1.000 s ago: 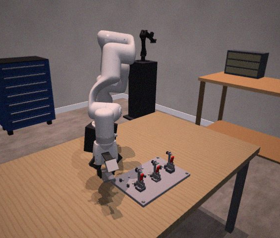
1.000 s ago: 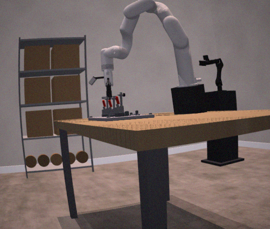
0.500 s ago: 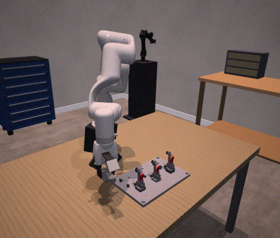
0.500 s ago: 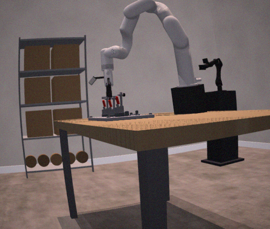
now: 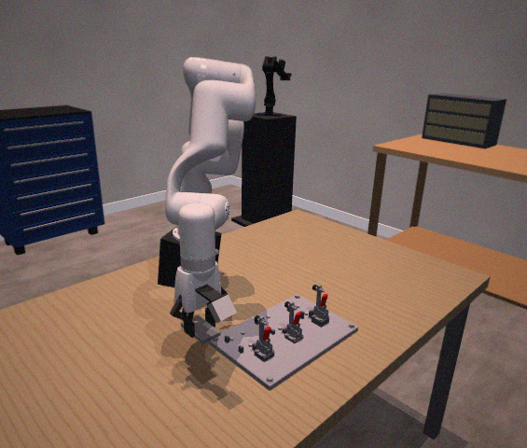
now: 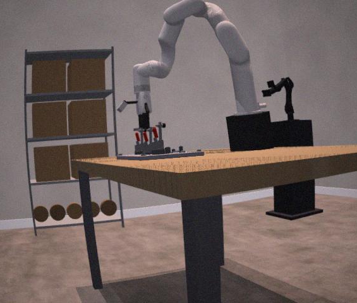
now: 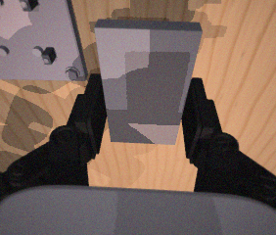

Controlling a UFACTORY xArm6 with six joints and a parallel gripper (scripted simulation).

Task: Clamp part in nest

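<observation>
Now: hand 3 cm short of the grey fixture plate, 25 cm to the right of it and 13 cm above it. From my hand the other things lie so: grey block part 2 cm below.
</observation>
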